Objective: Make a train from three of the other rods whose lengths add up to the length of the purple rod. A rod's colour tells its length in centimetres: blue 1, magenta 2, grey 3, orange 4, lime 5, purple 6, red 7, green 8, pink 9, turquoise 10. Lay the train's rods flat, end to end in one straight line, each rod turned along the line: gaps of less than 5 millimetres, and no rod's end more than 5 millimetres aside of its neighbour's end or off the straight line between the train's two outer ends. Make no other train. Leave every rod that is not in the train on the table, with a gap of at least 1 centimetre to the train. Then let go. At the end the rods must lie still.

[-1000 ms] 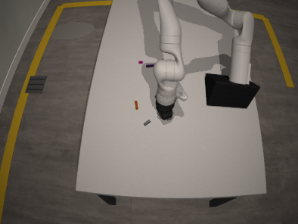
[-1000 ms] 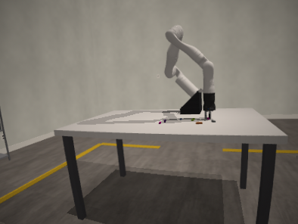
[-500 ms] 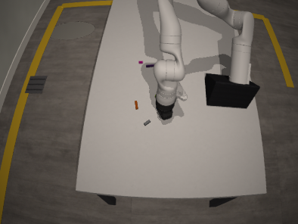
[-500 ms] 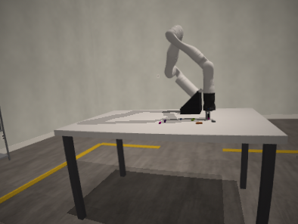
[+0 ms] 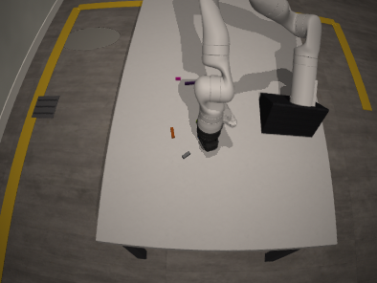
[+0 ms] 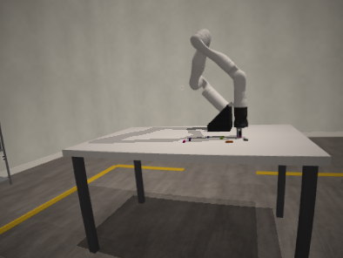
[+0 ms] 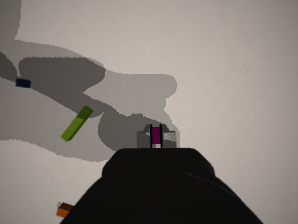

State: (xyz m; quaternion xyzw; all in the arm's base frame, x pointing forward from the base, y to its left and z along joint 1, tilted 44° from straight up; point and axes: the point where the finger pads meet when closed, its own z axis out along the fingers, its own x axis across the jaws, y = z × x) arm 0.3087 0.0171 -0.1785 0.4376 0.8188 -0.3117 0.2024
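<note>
Now: hand 40 mm short of the small blue rod, 180 mm to the left of it and 10 mm above it. Also, from my hand: lime rod: 40 mm ahead, 90 mm to the right, 10 mm below; then grey rod: 90 mm ahead, 40 mm to the left, 10 mm below; then orange rod: 150 mm ahead, 40 mm to the right, 10 mm below.
</note>
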